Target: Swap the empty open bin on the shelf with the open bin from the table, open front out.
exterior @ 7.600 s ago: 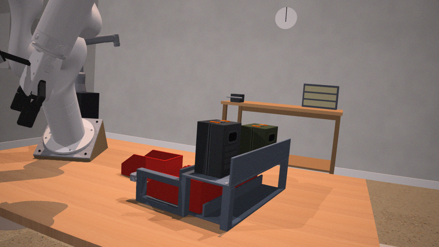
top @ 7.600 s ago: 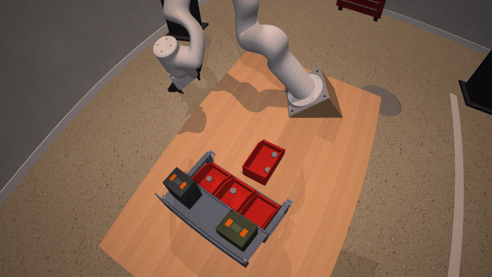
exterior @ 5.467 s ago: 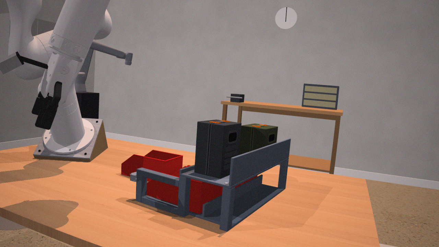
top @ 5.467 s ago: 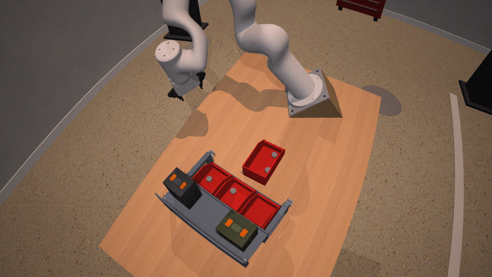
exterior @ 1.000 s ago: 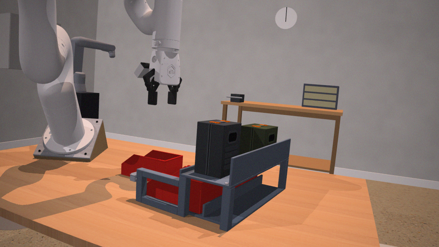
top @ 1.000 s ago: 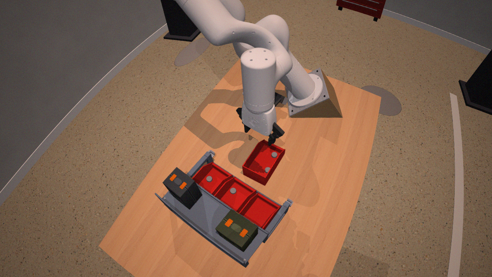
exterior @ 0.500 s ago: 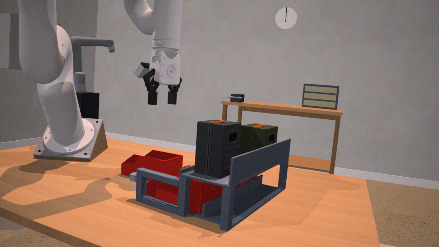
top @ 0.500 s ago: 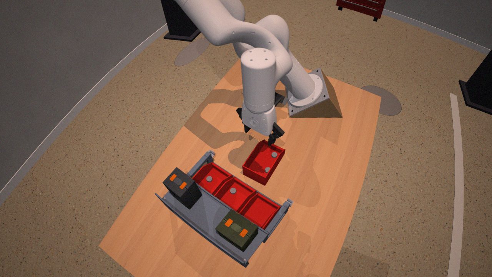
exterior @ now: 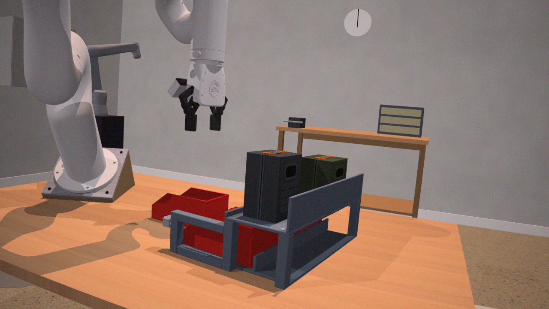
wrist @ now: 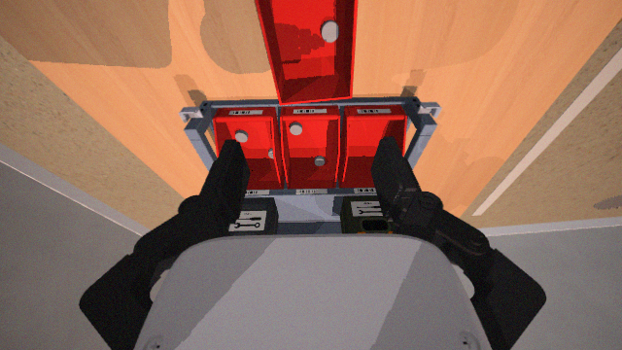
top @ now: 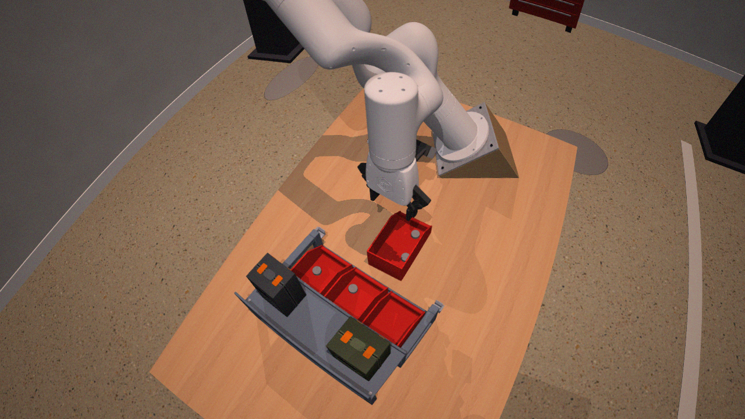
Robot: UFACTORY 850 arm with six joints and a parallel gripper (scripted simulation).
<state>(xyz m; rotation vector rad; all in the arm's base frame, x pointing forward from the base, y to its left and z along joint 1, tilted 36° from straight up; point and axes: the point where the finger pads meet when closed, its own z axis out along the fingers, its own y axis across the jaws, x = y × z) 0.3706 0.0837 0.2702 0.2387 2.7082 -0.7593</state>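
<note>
The shelf front lip is 90 mm ahead of my hand, 20 mm to the right of it and 240 mm below it. Round my hand: grey back panel 340 mm ahead, 90 mm to the right, 110 mm below; black case 240 mm ahead, 180 mm to the right, 80 mm below; green case 300 mm ahead, 40 mm to the left, 100 mm below.
</note>
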